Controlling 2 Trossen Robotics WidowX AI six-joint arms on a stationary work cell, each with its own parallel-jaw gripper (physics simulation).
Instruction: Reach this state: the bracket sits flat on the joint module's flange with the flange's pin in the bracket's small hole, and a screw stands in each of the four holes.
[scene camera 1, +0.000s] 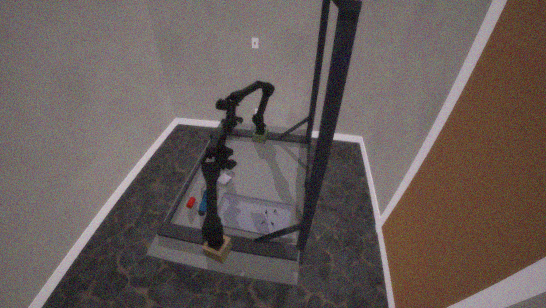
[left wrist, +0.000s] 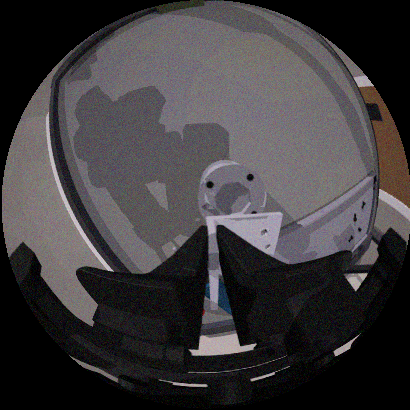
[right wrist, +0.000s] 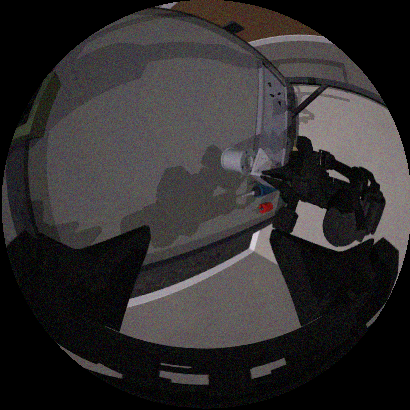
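Where they show: left gripper, fingertip midpoint: (scene camera 1: 223, 169) (left wrist: 211, 230) (right wrist: 261, 174); right gripper, fingertip midpoint: (scene camera 1: 228, 135) (right wrist: 212, 234); left arm's base, link origin: (scene camera 1: 216, 242); right arm's base, link origin: (scene camera 1: 260, 132).
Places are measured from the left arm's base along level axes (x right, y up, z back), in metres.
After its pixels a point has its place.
My left gripper (left wrist: 211, 230) {x -0.216, y 0.007, z -0.425 m} (right wrist: 261, 174) {x -0.216, y 0.007, z -0.425 m} is shut on the pale bracket (scene camera 1: 225, 178) {x -0.181, y -0.021, z -0.388 m} (left wrist: 252, 229) {x -0.182, y -0.018, z -0.403 m} (right wrist: 261, 161) {x -0.180, y -0.020, z -0.391 m}, whose plate with small holes shows beside the fingers. The pale round joint module (left wrist: 232, 182) {x -0.192, y -0.037, z -0.443 m} (right wrist: 232, 160) {x -0.203, y -0.055, z -0.456 m} stands on the table; dark holes show in its flange. In the left wrist view the bracket overlaps the flange's near edge; whether they touch, I cannot tell. The flange's pin is not clear. Several dark screws (scene camera 1: 273, 211) {x 0.164, y -0.081, z -0.325 m} (left wrist: 355, 218) {x 0.121, y -0.079, z -0.303 m} (right wrist: 279, 95) {x 0.182, y -0.079, z -0.248 m} stand in the tray, apart from the bracket. My right gripper (right wrist: 212, 234) {x -0.291, y 0.104, z -0.630 m} is open and empty above the table.
A pale tray (scene camera 1: 235, 212) {x -0.035, y -0.087, z -0.235 m} (right wrist: 260, 100) {x 0.037, y -0.080, z -0.370 m} holds the screws. A blue screwdriver (scene camera 1: 203, 203) {x -0.215, y -0.050, z -0.193 m} (left wrist: 218, 297) {x -0.233, y -0.051, z -0.250 m} (right wrist: 265, 190) {x -0.243, y -0.050, z -0.270 m} and a red object (scene camera 1: 191, 202) {x -0.291, y -0.062, z -0.175 m} (right wrist: 265, 207) {x -0.300, y -0.061, z -0.206 m} lie near the table's edge. A dark frame post (scene camera 1: 332, 125) {x 0.378, y 0.653, z -0.164 m} rises at the table's right side in the scene view.
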